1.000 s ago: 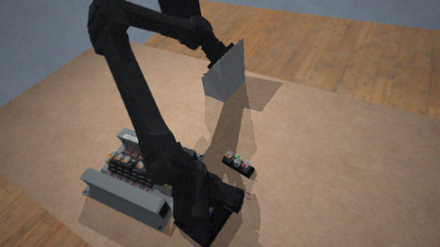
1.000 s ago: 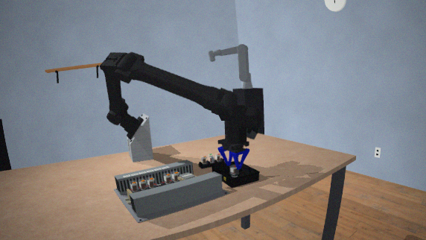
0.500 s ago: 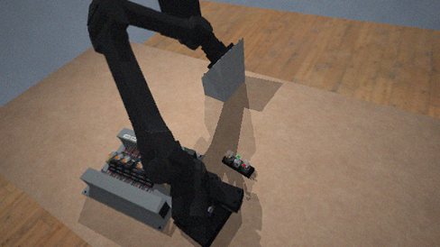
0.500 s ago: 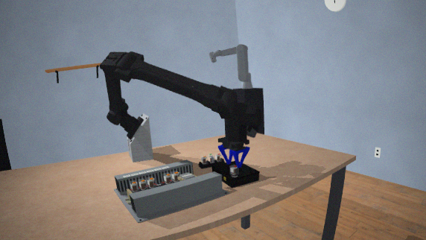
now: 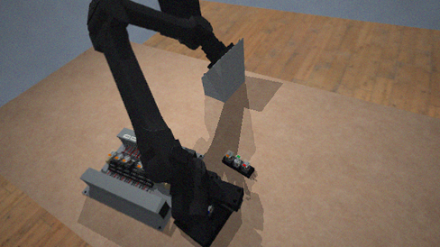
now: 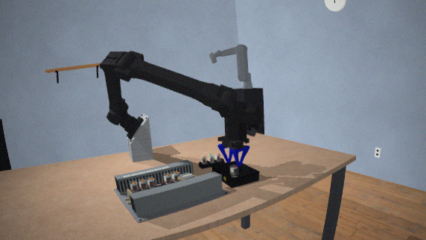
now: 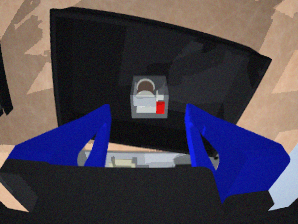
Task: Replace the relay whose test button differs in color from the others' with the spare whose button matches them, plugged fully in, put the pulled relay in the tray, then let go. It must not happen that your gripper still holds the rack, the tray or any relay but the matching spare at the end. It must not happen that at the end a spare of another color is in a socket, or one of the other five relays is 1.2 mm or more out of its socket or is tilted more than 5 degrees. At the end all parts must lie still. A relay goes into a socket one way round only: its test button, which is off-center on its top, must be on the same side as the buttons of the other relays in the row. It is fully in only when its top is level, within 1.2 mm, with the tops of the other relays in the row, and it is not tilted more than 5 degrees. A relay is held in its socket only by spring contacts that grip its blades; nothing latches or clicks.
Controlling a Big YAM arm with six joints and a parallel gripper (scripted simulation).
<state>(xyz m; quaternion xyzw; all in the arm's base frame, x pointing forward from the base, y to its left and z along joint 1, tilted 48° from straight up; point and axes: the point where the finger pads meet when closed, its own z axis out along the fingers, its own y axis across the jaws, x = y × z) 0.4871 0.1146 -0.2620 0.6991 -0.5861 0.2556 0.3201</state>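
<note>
The black tray lies 4 cm below my hand.
</note>
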